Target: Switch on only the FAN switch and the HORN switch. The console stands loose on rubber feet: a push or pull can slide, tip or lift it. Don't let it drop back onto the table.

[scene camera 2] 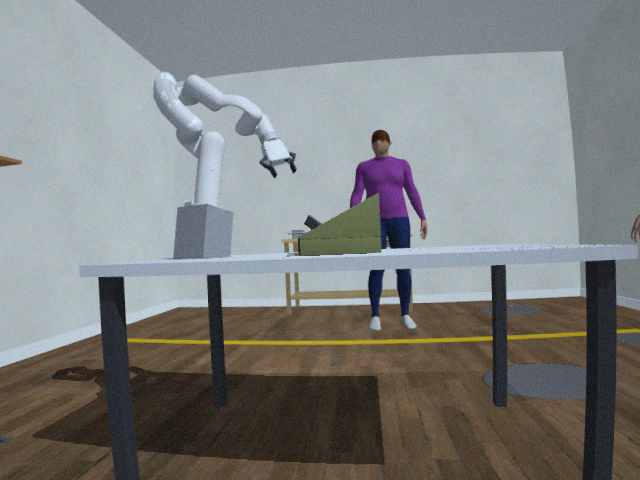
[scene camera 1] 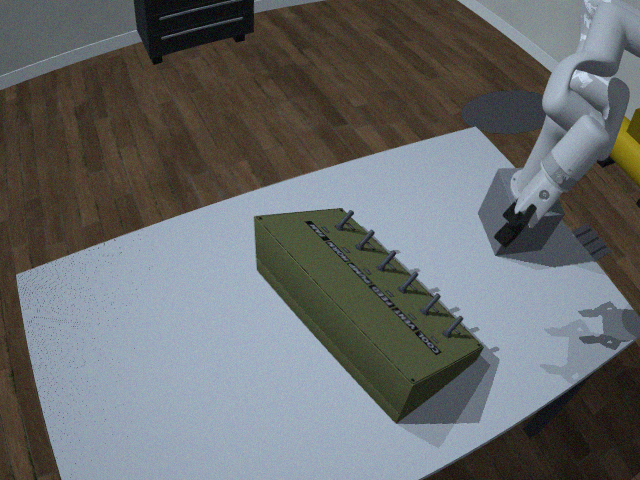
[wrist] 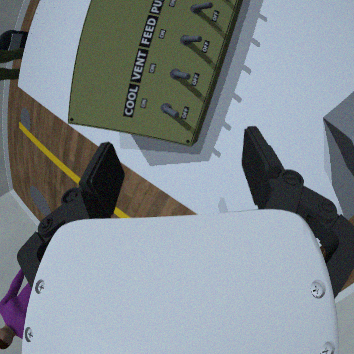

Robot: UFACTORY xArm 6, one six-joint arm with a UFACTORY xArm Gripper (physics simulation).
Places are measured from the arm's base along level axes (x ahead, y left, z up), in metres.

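Pixels of known places: gripper, fingertip midpoint: (scene camera 2: 285, 174) (scene camera 1: 503, 230) (wrist: 178, 150); arm's base, link origin: (scene camera 2: 205, 209).
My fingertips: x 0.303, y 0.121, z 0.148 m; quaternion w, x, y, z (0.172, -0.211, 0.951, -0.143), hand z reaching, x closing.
For each thing: its top centre in the pictures, then the offset to it from my fingertips.
- FAN lever, top centre: (scene camera 1: 346, 213) dx +0.113, dy -0.335, dz -0.202 m
- HORN lever, top centre: (scene camera 1: 367, 233) dx +0.108, dy -0.263, dz -0.202 m
- COOL lever, top centre: (wrist: 166, 111) (scene camera 1: 456, 320) dx +0.089, dy +0.024, dz -0.202 m
- VENT lever, top centre: (wrist: 177, 73) (scene camera 1: 433, 297) dx +0.094, dy -0.047, dz -0.202 m
The olive-green console (scene camera 1: 320, 268) (scene camera 2: 351, 227) (wrist: 105, 75) rests level on the table. Its sloped top carries a row of grey levers. The FAN lever (scene camera 1: 345, 219) stands at the far end of the row in scene camera 1, with the HORN lever (scene camera 1: 366, 240) beside it; neither shows in the wrist view. All levers tilt alike, toward the low edge. In the wrist view the COOL lever (wrist: 170, 110) and VENT lever (wrist: 180, 74) lean toward their OFF labels. My gripper (scene camera 1: 509, 229) (scene camera 2: 284, 173) (wrist: 178, 150) is open and empty, raised above the table on the console's low-edge side, apart from it.
The white table (scene camera 1: 155, 335) (scene camera 2: 465, 254) extends around the console. The grey robot base block (scene camera 1: 498, 206) (scene camera 2: 202, 232) stands on the low-edge side of the console. A person (scene camera 2: 383, 180) stands beyond the table. A dark cabinet (scene camera 1: 196, 25) stands on the floor by the wall.
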